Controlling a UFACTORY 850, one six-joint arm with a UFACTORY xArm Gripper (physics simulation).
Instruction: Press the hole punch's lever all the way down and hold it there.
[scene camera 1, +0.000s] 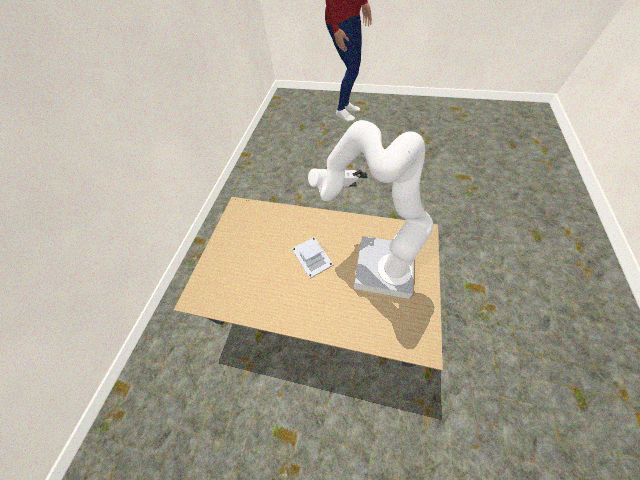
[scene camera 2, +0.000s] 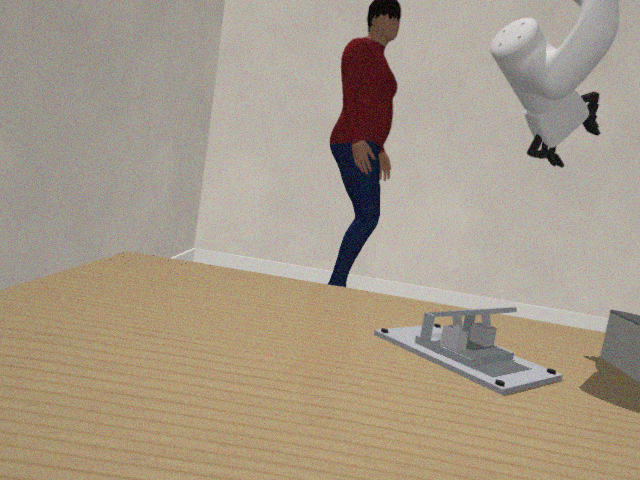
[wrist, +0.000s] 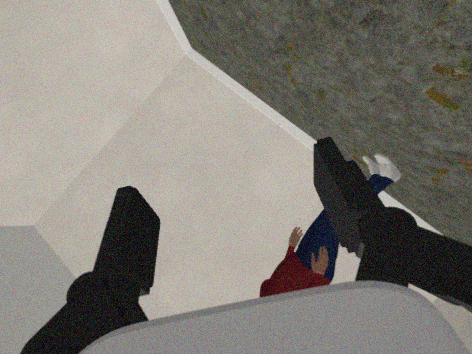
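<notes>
Scene camera 2 shows the gripper (scene camera 2: 576, 148), and there's a hole punch lever (scene camera 2: 456, 315) along with a light base plate (scene camera 2: 504, 377). The wrist view shows the gripper (wrist: 228, 182) too.
</notes>
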